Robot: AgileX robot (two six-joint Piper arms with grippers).
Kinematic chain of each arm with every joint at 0, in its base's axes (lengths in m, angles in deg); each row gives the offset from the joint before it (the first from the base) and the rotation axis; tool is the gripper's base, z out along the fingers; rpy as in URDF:
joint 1: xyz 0 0 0.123 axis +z
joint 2: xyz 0 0 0 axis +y
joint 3: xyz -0.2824 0 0.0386 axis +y
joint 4: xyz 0.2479 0 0.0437 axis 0.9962 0 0.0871
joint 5: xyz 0 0 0 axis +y
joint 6: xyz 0.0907 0 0.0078 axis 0.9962 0 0.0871
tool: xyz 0 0 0 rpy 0 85 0
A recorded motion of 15 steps. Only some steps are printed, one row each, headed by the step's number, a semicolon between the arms.
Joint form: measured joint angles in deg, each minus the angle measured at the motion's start. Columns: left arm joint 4, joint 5, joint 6, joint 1, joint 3, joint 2; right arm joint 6, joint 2, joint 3, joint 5, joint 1, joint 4.
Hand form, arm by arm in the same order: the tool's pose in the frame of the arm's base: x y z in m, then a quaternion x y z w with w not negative. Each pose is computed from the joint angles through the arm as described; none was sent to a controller.
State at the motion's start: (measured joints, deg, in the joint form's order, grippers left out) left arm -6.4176 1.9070 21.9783 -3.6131 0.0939 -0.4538; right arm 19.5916 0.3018 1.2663 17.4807 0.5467 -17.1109
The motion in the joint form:
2: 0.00 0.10 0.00 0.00 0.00 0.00; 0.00 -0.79 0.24 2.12 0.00 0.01
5: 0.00 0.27 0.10 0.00 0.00 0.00; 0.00 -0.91 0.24 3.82 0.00 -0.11
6: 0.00 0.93 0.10 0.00 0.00 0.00; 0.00 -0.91 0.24 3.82 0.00 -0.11
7: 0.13 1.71 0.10 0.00 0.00 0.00; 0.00 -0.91 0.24 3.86 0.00 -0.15
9: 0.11 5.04 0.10 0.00 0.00 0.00; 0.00 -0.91 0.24 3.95 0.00 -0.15
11: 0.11 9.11 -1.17 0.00 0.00 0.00; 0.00 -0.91 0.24 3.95 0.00 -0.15
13: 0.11 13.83 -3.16 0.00 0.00 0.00; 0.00 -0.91 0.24 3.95 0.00 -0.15
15: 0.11 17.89 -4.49 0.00 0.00 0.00; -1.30 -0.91 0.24 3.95 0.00 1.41
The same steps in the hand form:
2: 0.0557 -0.0039 0.2098 0.11569 0.67621 0.07440 0.72375; 0.0535 -0.0085 0.1752 0.05001 0.79039 -0.01798 0.61029
5: 0.0557 -0.0039 0.2096 0.11658 0.67715 0.07482 0.72269; 0.0527 -0.0093 0.1728 0.05276 0.79808 -0.02202 0.59983
6: 0.0557 -0.0040 0.2085 0.11774 0.68116 0.07397 0.71881; 0.0527 -0.0093 0.1728 0.05276 0.79808 -0.02202 0.59983
7: 0.0558 -0.0042 0.2073 0.11984 0.68574 0.07383 0.71410; 0.0527 -0.0094 0.1728 0.05265 0.79827 -0.02239 0.59958
9: 0.0557 -0.0047 0.2020 0.12549 0.70550 0.06940 0.69405; 0.0526 -0.0094 0.1727 0.05282 0.79871 -0.02256 0.59897
11: 0.0553 -0.0054 0.1956 0.12430 0.73025 0.05665 0.66939; 0.0526 -0.0094 0.1727 0.05282 0.79871 -0.02256 0.59897
13: 0.0542 -0.0062 0.1882 0.11866 0.75840 0.03961 0.63968; 0.0526 -0.0094 0.1727 0.05282 0.79871 -0.02256 0.59897
15: 0.0527 -0.0067 0.1820 0.11550 0.78122 0.02778 0.61285; 0.0526 -0.0085 0.1724 0.05110 0.79970 -0.01792 0.59796

